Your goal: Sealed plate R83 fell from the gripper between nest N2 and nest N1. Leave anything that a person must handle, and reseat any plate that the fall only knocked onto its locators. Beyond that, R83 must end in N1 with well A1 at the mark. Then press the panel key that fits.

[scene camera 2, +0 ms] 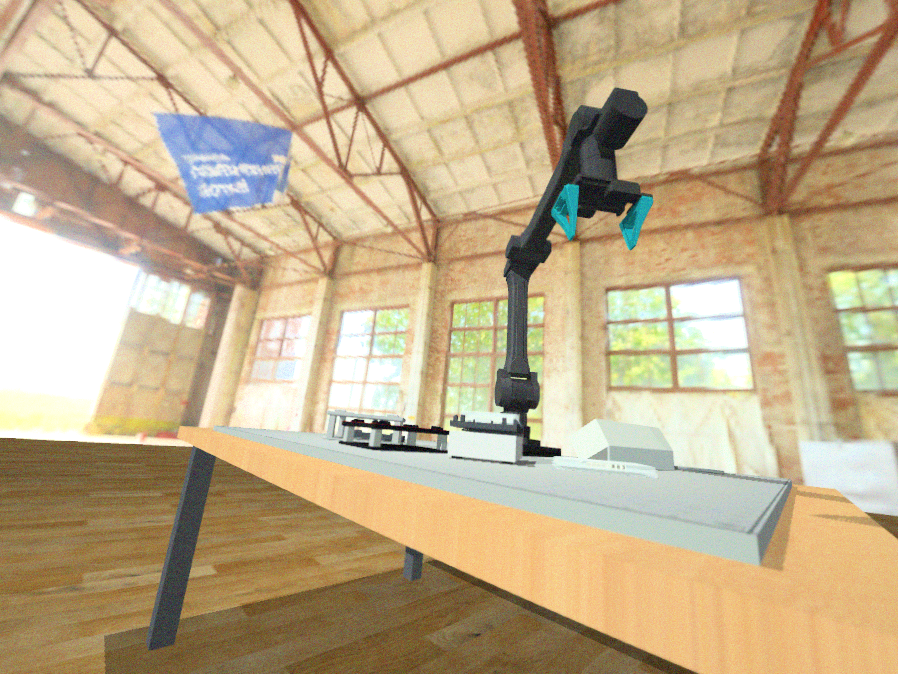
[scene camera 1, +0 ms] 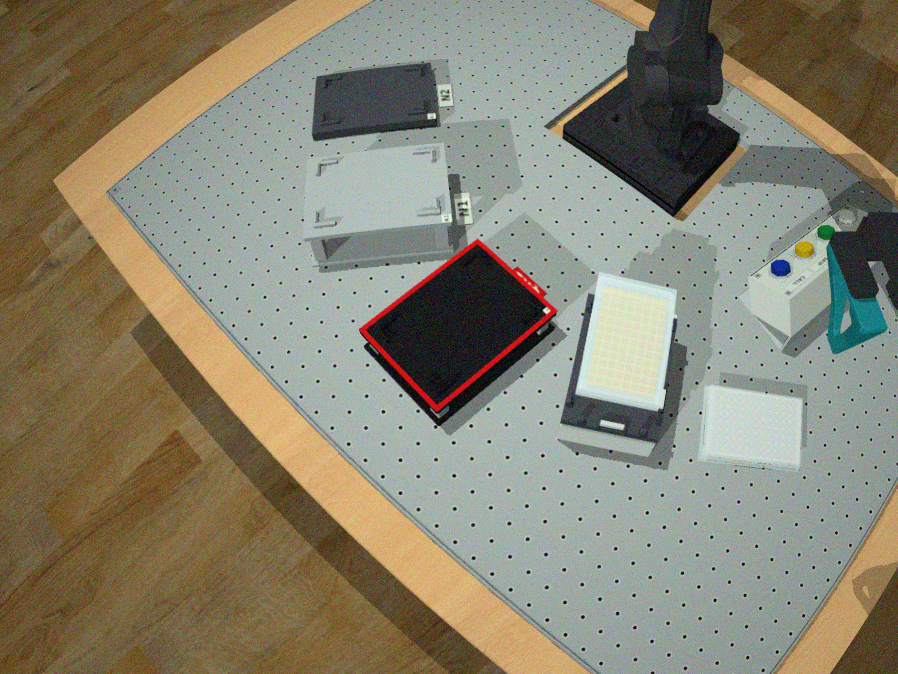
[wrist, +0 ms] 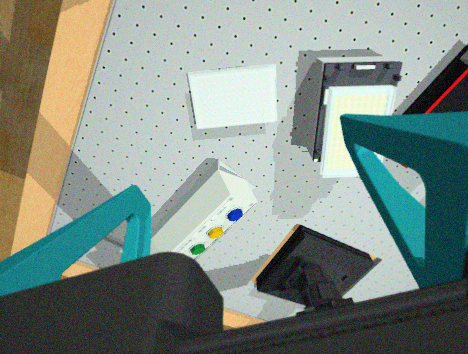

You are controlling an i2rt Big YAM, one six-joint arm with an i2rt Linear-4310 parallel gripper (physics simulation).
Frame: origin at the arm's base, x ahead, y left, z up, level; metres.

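Seen in the pictures: gripper, fingertip midpoint: (scene camera 2: 602,243) (scene camera 1: 881,340) (wrist: 236,164); arm's base at its link origin: (scene camera 1: 656,134) (wrist: 314,274).
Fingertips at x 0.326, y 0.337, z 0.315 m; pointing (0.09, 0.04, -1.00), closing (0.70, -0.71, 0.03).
Observation:
Pixels of each thing's top centre, then the offset from my fingertips to it. "spot": a spot on its surface instead.
- plate with cream wells, top centre: (scene camera 1: 631,334) (wrist: 358,137) (scene camera 2: 492,409) 0.018 m back, 0.198 m right, 0.255 m down
- pale block at a spot on its surface: (scene camera 2: 484,444) spot: 0.063 m ahead, 0.155 m right, 0.312 m down
- white plate-like piece at its top centre: (scene camera 1: 755,425) (wrist: 234,99) (scene camera 2: 599,461) 0.056 m back, 0.031 m right, 0.322 m down
- Nest N1 at its top centre: (scene camera 1: 374,183) (scene camera 2: 369,412) 0.006 m back, 0.527 m right, 0.271 m down
- dark nest N2 at its top centre: (scene camera 1: 372,92) (scene camera 2: 375,431) 0.145 m back, 0.674 m right, 0.314 m down
- panel at its top centre: (scene camera 1: 832,246) (wrist: 195,241) (scene camera 2: 622,423) 0.282 m back, 0.058 m right, 0.253 m down
- red-bordered black nest at its top centre: (scene camera 1: 458,317) (wrist: 466,122) (scene camera 2: 397,422) 0.059 m ahead, 0.353 m right, 0.290 m down
A plate with cream wells (scene camera 1: 629,340) (wrist: 360,102) lies on a dark nest on a pale block (scene camera 2: 484,444), shifted towards one end; I cannot tell any tilt. A white plate-like piece (scene camera 1: 752,428) (scene camera 2: 609,465) (wrist: 232,97) lies on the pegboard. I cannot read R83 on either. Nest N1 (scene camera 1: 377,192), light grey and raised, and dark nest N2 (scene camera 1: 373,101) hold no plate. The panel (scene camera 1: 779,308) (scene camera 2: 627,444) (wrist: 200,210) has blue (scene camera 1: 780,268) (wrist: 235,214), yellow (scene camera 1: 803,249) (wrist: 215,232), green (scene camera 1: 826,232) (wrist: 198,249) and pale (scene camera 1: 846,216) keys. My gripper (scene camera 2: 602,243) (wrist: 236,164) is open, empty, high above the table.
A red-bordered black nest (scene camera 1: 456,326) without a plate stands between N1 and the cream-well plate. The robot's black base (scene camera 1: 652,137) (wrist: 315,265) stands at the back, between N2 and the panel. The table's wooden edge (scene camera 1: 304,464) (scene camera 2: 507,529) (wrist: 65,90) surrounds the pegboard.

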